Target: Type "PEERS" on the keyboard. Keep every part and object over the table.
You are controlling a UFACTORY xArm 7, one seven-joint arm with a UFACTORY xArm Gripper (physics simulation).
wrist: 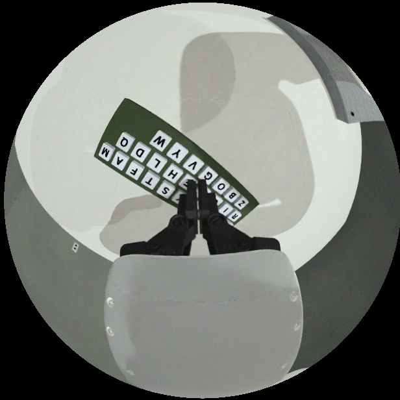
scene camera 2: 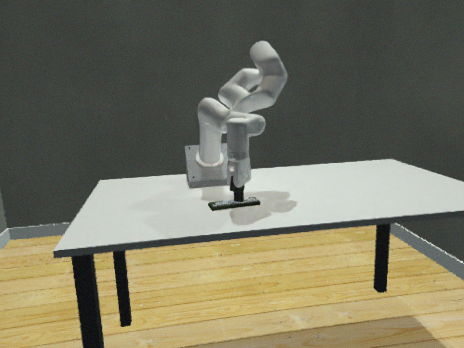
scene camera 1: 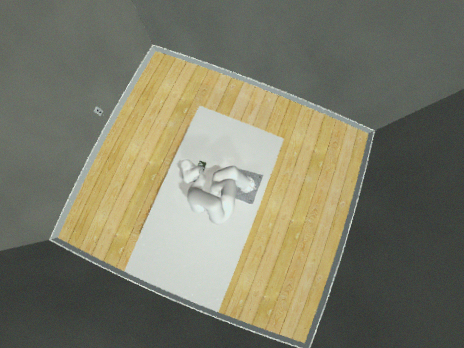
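Pixels of known places: gripper, fingertip midpoint: [scene camera 2: 238, 201]; arm's base, link origin: [scene camera 2: 209, 158] [scene camera 1: 247, 184].
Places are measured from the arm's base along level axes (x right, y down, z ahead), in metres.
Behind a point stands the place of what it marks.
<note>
The keyboard [scene camera 1: 202, 163] {y 0.092, x 0.033, z 0.405 m} [scene camera 2: 218, 205] {y 0.089, x 0.020, z 0.426 m} [wrist: 125, 116] is a green board with white letter keys, lying at a slant on the table. My gripper [scene camera 2: 239, 200] {y 0.088, x -0.059, z 0.398 m} [wrist: 197, 191] is shut with nothing between the fingers. It points down at the keyboard, its tips at or just above the keys beside the partly covered E key [wrist: 188, 183]; contact cannot be told. The S key [wrist: 165, 190] shows left of the fingers and the R key [wrist: 234, 216] at the lower right end. The P key does not show; the fingers hide several keys. In scene camera 1 the arm hides the gripper.
The white table [scene camera 1: 175, 270] {y 0.103, x -0.842, z 0.262 m} [scene camera 2: 150, 222] {y 0.103, x 0.256, z 0.499 m} carries the arm's grey base plate [scene camera 1: 247, 198] {y -0.024, x -0.098, z -0.039 m} [scene camera 2: 192, 170] {y 0.037, x 0.085, z 0.059 m} [wrist: 325, 75] near one long edge. The keyboard lies toward the opposite long edge. The bent arm [scene camera 1: 207, 202] {y -0.477, x -0.209, z 0.184 m} [scene camera 2: 268, 75] {y -0.356, x -0.208, z 0.279 m} stands high over the table. Wooden floor surrounds the table.
</note>
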